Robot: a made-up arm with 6 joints.
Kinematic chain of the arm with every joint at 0, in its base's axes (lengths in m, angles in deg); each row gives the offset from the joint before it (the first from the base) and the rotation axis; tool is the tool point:
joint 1: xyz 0 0 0.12 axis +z
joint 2: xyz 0 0.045 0 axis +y
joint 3: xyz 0 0 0.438 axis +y
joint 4: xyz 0 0 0.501 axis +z
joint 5: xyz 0 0 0 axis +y
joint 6: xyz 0 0 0.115 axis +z
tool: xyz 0 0 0
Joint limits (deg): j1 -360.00..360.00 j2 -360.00..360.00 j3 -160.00..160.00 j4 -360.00..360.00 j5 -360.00..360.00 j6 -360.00..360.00
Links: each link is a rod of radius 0.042 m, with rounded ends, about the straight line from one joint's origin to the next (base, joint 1, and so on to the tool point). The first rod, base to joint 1, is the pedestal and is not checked.
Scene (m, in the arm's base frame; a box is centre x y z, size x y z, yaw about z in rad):
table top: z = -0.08
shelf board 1: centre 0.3 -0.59 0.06 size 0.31 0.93 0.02 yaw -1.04
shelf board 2: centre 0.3 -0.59 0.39 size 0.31 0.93 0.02 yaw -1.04
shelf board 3: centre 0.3 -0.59 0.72 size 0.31 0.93 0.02 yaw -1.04
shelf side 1: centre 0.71 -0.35 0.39 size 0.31 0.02 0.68 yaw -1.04
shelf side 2: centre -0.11 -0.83 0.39 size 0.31 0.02 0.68 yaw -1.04
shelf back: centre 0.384 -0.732 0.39 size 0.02 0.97 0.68 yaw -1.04
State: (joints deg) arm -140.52 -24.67 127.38 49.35 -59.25 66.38
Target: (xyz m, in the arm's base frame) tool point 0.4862 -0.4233 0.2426
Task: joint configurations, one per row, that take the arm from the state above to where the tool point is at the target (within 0.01 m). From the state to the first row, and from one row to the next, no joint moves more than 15 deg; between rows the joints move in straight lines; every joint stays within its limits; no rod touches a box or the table.
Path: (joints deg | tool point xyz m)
1: -127.79 -12.92 122.50 51.52 -60.48 70.75 | -0.3011 -0.3339 0.4187
2: -115.05 -1.18 117.63 53.70 -61.71 75.13 | -0.2512 -0.4511 0.3642
3: -102.32 10.57 112.75 55.87 -62.94 79.50 | -0.1614 -0.5526 0.2946
4: -89.58 22.32 107.87 58.04 -64.17 83.88 | -0.0383 -0.6230 0.2114
5: -77.37 21.27 107.93 52.85 -59.13 79.50 | 0.1050 -0.6226 0.2204
6: -65.16 20.22 107.99 47.65 -54.09 75.13 | 0.2459 -0.5879 0.2287
7: -52.95 19.17 108.05 42.45 -49.04 70.75 | 0.3757 -0.5203 0.2361
8: -40.75 18.12 108.11 37.25 -44.00 66.38 | 0.4862 -0.4234 0.2426

